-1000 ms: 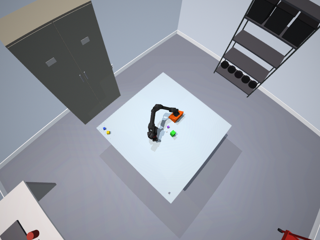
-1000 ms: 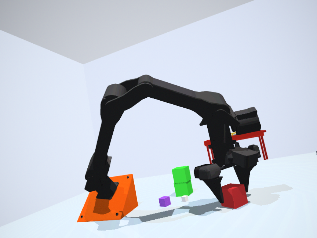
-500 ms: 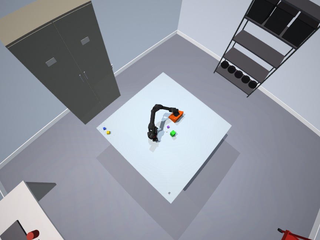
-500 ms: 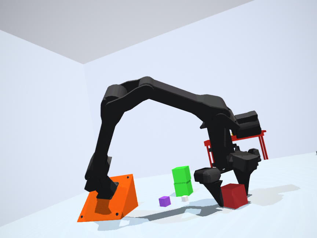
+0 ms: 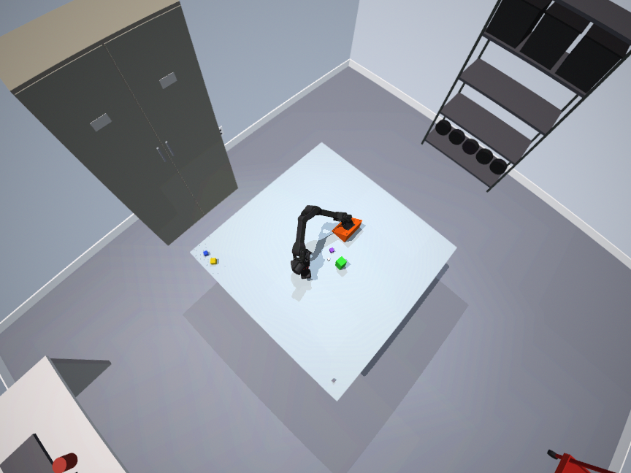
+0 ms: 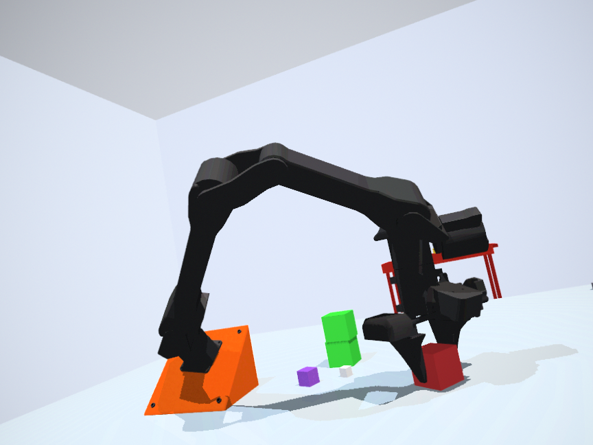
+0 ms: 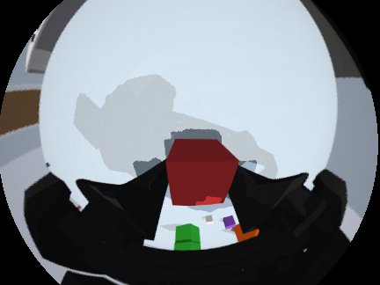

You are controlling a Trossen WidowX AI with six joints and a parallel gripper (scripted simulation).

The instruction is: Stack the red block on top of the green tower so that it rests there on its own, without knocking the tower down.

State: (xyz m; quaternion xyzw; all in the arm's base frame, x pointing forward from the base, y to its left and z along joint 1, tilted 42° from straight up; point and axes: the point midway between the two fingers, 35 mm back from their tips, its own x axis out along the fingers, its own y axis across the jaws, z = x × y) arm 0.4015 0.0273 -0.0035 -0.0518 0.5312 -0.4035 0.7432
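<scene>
Now: the green block 190 mm behind my gripper tip, 130 mm to the left of it and 60 mm above it. The rest, counted from my gripper tip: white cube (160 mm behind, 50 mm to the left); red block (20 mm above); purple cube (220 mm behind, 20 mm to the left).
</scene>
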